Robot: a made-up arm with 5 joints.
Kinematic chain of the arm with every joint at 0, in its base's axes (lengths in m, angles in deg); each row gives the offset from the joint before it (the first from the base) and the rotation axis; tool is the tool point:
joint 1: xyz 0 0 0.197 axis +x
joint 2: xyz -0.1 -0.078 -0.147 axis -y
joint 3: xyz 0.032 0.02 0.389 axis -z
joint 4: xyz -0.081 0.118 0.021 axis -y
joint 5: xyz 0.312 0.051 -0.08 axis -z
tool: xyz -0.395 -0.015 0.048
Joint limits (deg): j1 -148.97..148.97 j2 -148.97..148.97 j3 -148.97..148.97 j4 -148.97..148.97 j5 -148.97..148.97
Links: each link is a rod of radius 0.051 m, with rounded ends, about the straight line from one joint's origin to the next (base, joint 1, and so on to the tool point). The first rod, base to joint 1, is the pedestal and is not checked.
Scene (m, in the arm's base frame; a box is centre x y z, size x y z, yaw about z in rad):
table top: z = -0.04
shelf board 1: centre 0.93 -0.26 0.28 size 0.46 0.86 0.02 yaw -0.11
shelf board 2: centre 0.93 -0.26 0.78 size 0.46 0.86 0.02 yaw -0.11
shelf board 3: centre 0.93 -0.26 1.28 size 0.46 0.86 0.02 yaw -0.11
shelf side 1: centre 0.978 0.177 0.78 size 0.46 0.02 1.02 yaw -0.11
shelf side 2: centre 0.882 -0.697 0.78 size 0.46 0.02 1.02 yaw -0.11
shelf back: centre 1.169 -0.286 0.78 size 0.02 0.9 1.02 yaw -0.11
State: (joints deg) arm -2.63 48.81 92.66 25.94 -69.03
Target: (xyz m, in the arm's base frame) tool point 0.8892 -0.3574 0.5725
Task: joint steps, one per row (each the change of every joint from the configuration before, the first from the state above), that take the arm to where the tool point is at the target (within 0.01 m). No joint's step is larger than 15 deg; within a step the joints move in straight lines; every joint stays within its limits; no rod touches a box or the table.
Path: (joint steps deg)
1: -3.70 -11.97 -6.65 -4.05 -13.32
2: -3.71 -11.97 -6.64 -4.05 -13.33
3: -3.70 -11.97 -6.65 -4.05 -13.32
4: -3.70 -11.97 -6.65 -4.05 -13.32
5: -3.71 -11.98 -6.64 -4.06 -13.33
6: -3.70 -11.97 -6.65 -4.05 -13.32
7: -13.73 -12.12 3.07 11.04 0.00
8: -13.72 -12.12 3.08 11.03 0.00
9: -13.73 -12.12 3.07 11.04 0.00
10: -13.73 -12.13 3.07 11.03 0.00
11: -13.72 -12.12 3.08 11.04 0.00
12: -13.73 -12.12 3.07 11.03 0.00
13: -13.72 -12.12 3.08 11.04 0.00

